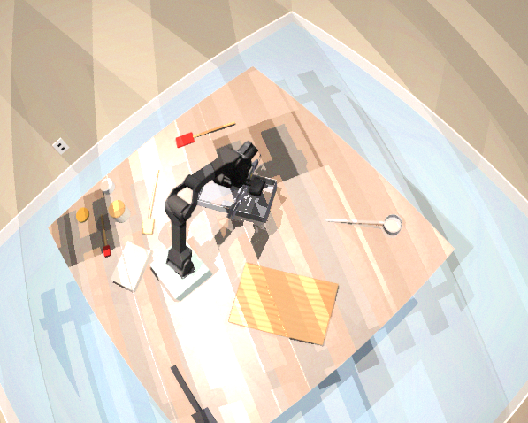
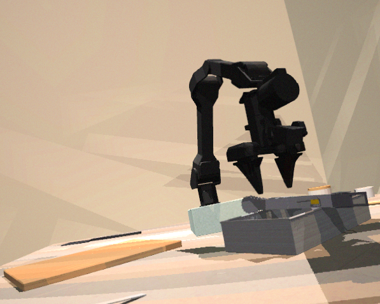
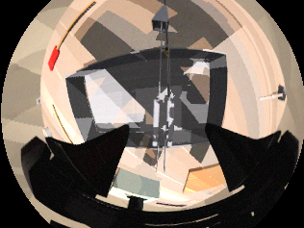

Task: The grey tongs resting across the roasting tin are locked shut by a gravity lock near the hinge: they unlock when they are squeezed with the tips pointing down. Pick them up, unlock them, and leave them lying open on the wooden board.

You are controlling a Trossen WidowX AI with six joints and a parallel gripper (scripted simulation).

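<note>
My gripper tip is now 70 mm above the grey roasting tin, 40 mm to the right of it and 20 mm past it. Round my gripper tip: jar (480 mm behind, 260 mm to the left, 70 mm below); red spatula (400 mm to the left, 90 mm below, 10 mm behind); wooden board (430 mm to the right, 100 mm behind, 90 mm below).
</note>
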